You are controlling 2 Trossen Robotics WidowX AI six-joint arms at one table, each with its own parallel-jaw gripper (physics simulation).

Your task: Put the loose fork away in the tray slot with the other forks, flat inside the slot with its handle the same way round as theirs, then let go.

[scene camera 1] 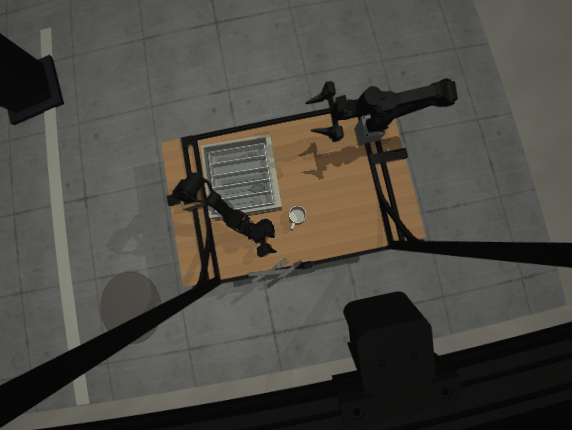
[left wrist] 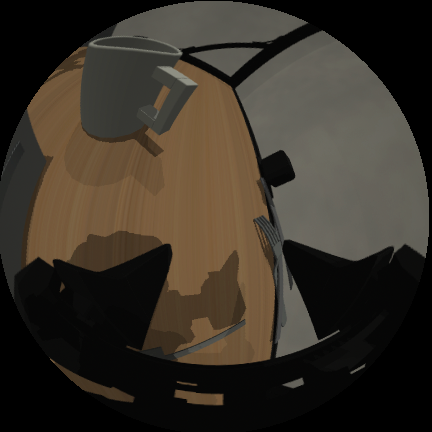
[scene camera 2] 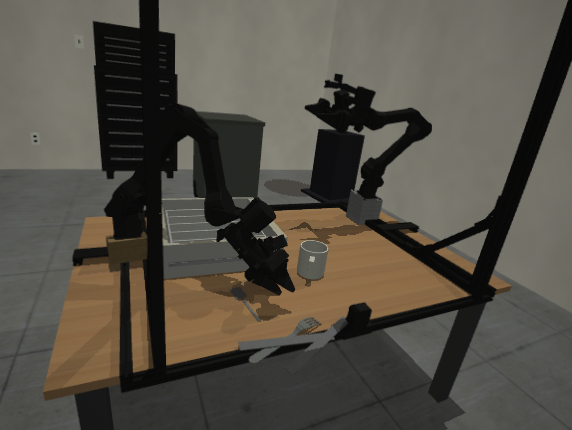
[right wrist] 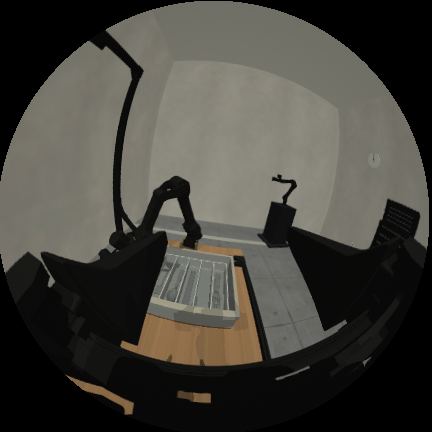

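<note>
The loose fork [scene camera 1: 283, 262] [scene camera 2: 309, 325] [left wrist: 270, 231] lies at the table's front edge among grey flat bars, tines toward the mug side. The grey tray [scene camera 1: 275, 172] [scene camera 2: 200, 264] [right wrist: 200, 316] stands on the left of the table, with utensils in its slots; which slot holds forks is too small to tell. My left gripper [scene camera 2: 285, 289] [left wrist: 228, 248] is open and empty, above the table between the tray and the fork, apart from the fork. My right gripper [scene camera 1: 310, 116] [right wrist: 228, 235] is open and empty, raised at the table's far side.
A grey mug [scene camera 1: 297, 215] [scene camera 2: 313, 262] [left wrist: 117, 90] stands right of the left gripper in both scene views. A flat-headed utensil [scene camera 2: 246, 304] [left wrist: 210, 345] lies below that gripper. A black block [scene camera 2: 359, 317] [left wrist: 278, 168] sits on the front rail, right of the fork. Black frame posts rise at the corners.
</note>
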